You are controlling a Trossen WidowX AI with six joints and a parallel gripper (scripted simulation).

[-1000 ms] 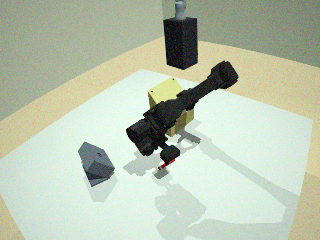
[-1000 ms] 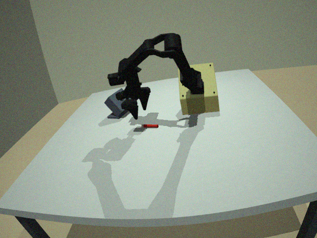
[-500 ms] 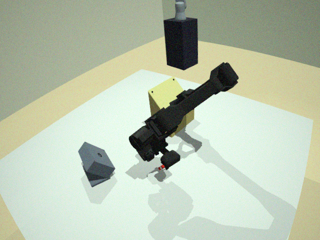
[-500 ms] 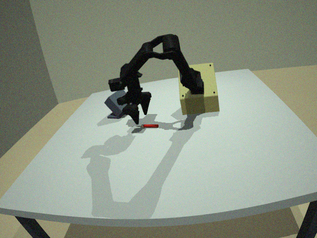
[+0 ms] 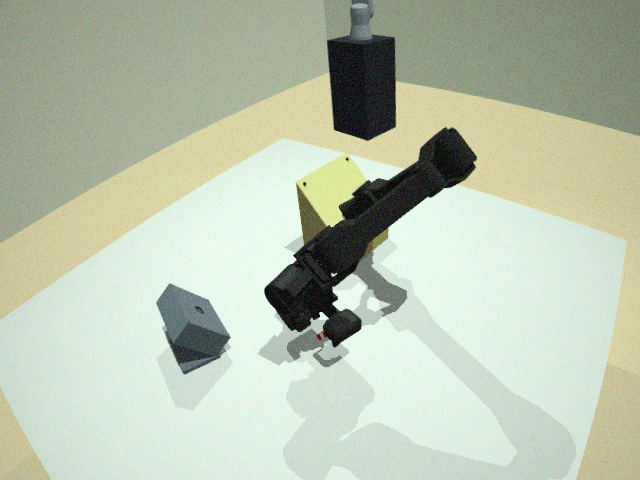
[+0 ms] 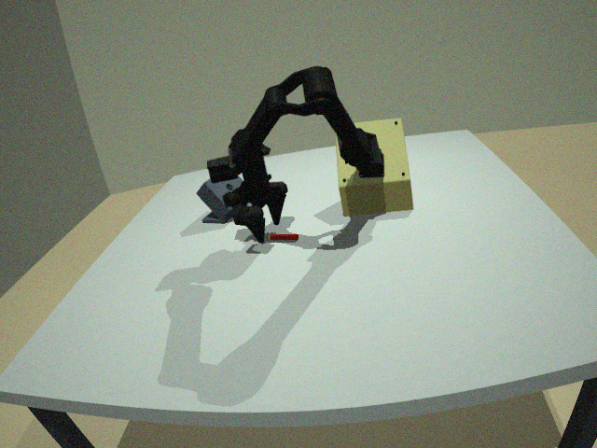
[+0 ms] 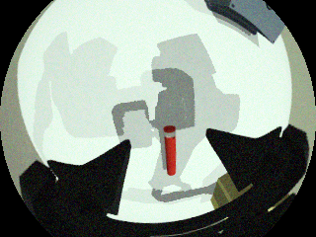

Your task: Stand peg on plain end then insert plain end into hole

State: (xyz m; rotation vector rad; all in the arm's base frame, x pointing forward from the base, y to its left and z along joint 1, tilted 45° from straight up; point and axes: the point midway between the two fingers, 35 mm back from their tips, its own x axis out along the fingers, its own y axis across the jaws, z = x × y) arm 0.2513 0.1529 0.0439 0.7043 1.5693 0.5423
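My gripper tip is now 2 cm past the red peg and 1 cm above it. From my gripper tip the other things lie so: grey sloped panel 19 cm ahead, 18 cm to the right, 5 cm above.
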